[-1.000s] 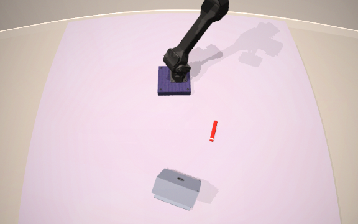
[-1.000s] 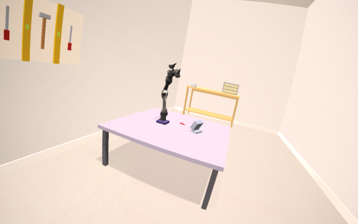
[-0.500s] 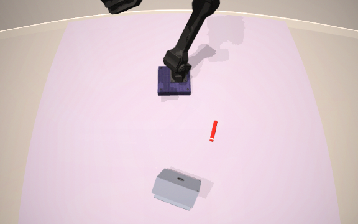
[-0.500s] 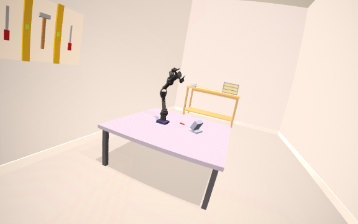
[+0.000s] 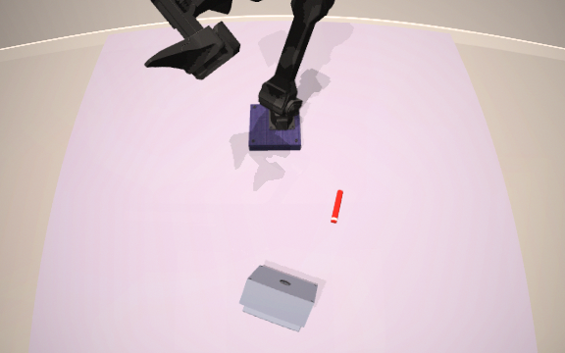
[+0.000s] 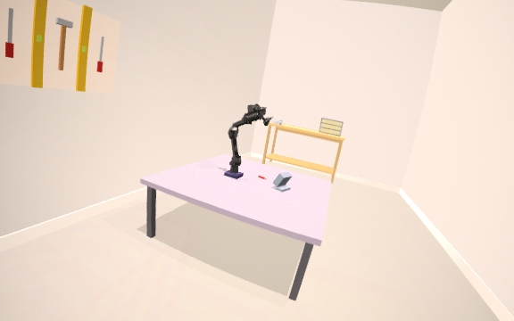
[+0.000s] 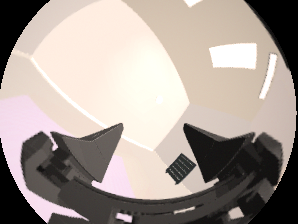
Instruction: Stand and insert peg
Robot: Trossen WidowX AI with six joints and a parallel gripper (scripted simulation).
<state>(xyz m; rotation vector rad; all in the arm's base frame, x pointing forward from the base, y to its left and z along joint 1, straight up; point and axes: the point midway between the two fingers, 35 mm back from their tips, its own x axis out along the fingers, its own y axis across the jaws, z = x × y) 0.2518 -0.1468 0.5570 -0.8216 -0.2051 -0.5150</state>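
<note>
Now: the peg 30 mm behind my gripper tip, 280 mm to the left of it and 590 mm below it. From my gripper tip the other things lie so: grey sloped panel 170 mm ahead, 140 mm to the left, 520 mm below.
</note>
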